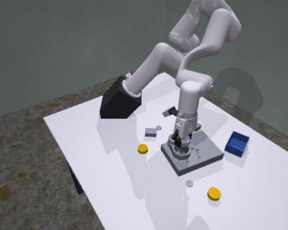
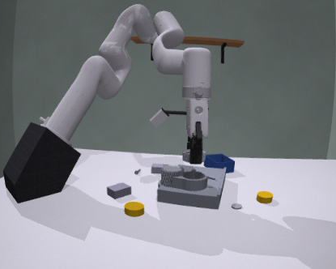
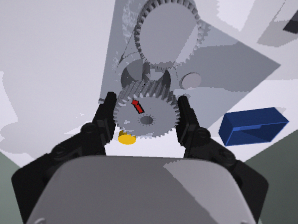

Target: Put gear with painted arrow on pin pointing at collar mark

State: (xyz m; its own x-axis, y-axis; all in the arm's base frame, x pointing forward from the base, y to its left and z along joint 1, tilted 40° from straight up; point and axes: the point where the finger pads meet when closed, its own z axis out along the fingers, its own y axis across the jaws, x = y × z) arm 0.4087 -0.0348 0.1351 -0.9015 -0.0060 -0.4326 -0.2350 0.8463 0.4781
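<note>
My hand is right at the grey gear. Round my hand: grey block: 20 cm behind, 5 cm to the right, 12 cm below; then screw: 21 cm behind, 15 cm to the left, 12 cm below; then grey disc: 13 cm ahead, 4 cm to the right, 13 cm below.
</note>
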